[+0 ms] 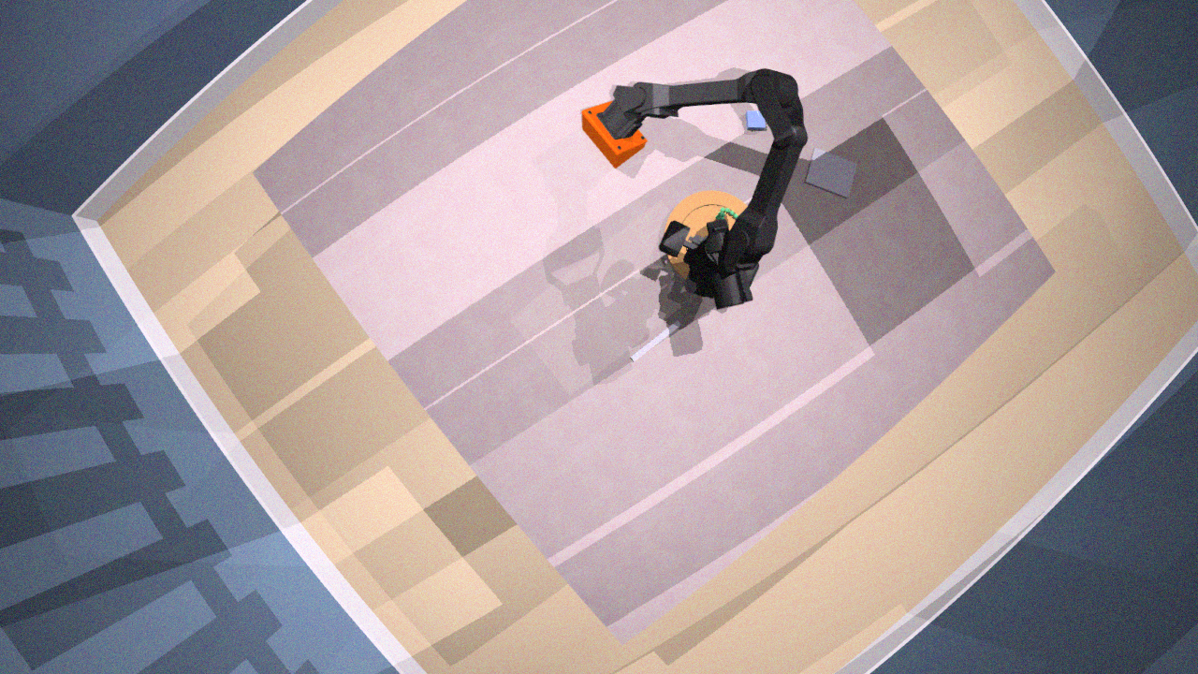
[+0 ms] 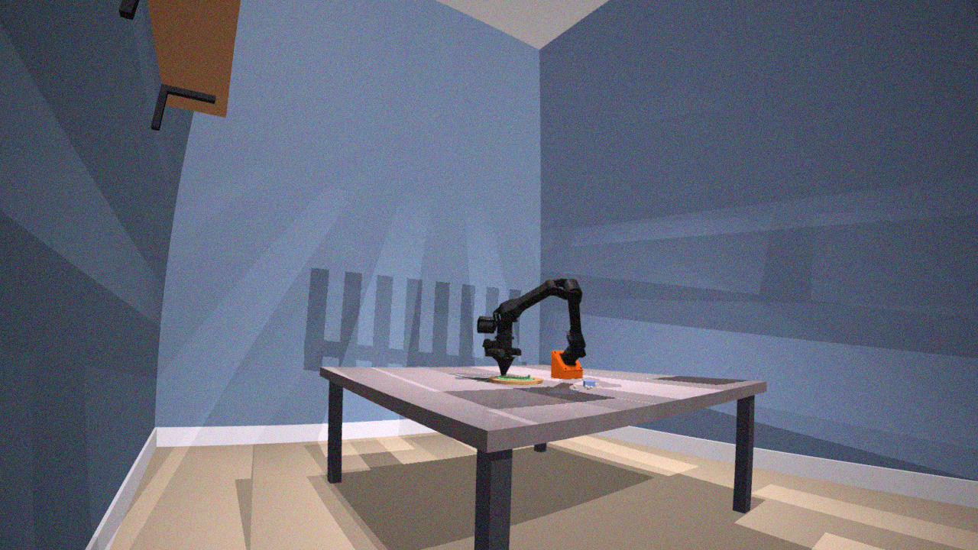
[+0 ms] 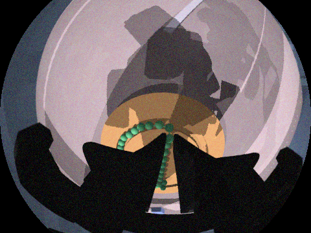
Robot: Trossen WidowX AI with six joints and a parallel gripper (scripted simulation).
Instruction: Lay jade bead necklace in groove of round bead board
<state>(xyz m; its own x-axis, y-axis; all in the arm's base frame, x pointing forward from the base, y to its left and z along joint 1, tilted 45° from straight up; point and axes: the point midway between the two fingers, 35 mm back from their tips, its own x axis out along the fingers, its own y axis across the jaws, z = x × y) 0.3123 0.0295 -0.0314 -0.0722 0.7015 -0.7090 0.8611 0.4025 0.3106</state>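
Right now the round tan bead board is 50 mm to the left of my gripper tip, 20 mm behind it and 10 mm below it. Also, from my gripper tip: white strip 170 mm to the right, 80 mm ahead, 20 mm below; then pale square sheet 350 mm to the left, 20 mm below; then blue cube 270 mm to the left, 180 mm behind, 10 mm below.
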